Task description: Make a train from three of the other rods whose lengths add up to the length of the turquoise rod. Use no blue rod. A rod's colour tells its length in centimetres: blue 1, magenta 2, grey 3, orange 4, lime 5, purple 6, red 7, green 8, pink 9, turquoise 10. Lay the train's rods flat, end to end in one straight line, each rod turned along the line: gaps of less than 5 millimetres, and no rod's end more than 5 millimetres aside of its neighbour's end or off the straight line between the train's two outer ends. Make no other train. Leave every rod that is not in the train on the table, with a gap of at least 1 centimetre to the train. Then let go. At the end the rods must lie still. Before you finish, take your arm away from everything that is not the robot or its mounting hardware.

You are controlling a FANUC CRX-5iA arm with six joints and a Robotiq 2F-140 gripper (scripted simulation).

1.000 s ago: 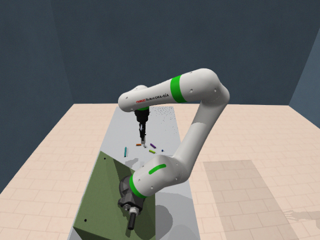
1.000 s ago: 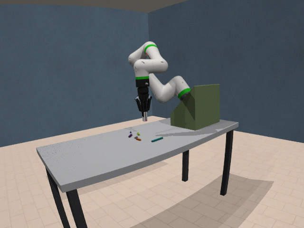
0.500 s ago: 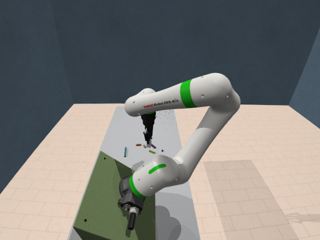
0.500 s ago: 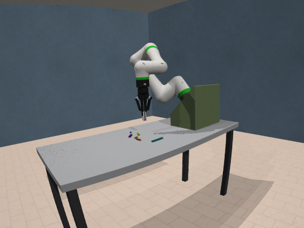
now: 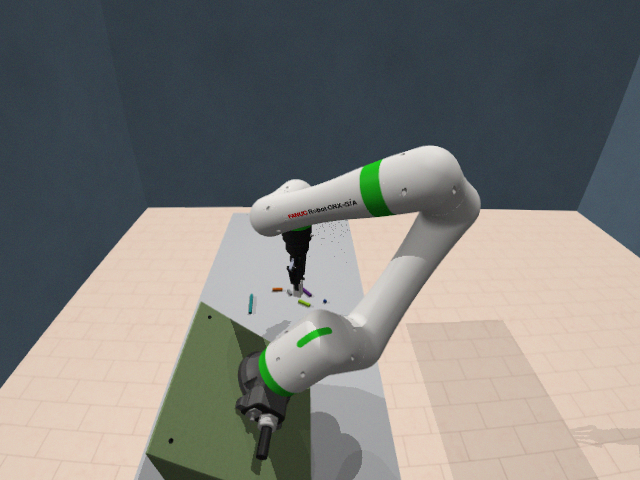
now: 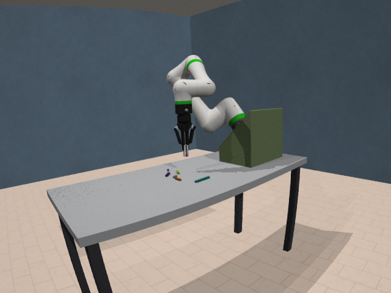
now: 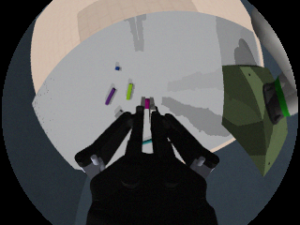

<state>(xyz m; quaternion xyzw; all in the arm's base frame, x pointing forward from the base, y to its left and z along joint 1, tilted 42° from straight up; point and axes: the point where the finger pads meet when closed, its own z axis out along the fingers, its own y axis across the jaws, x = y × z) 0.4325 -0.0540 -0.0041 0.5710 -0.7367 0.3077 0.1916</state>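
My hand is 12 cm above the lime rod, 5 cm short of it and 2 cm to the left of it. From my hand the other things lie so: small blue rod 12 cm below, 10 cm to the right, 7 cm ahead; then magenta rod 3 cm below; then purple rod 12 cm below, 12 cm ahead, 2 cm to the right.
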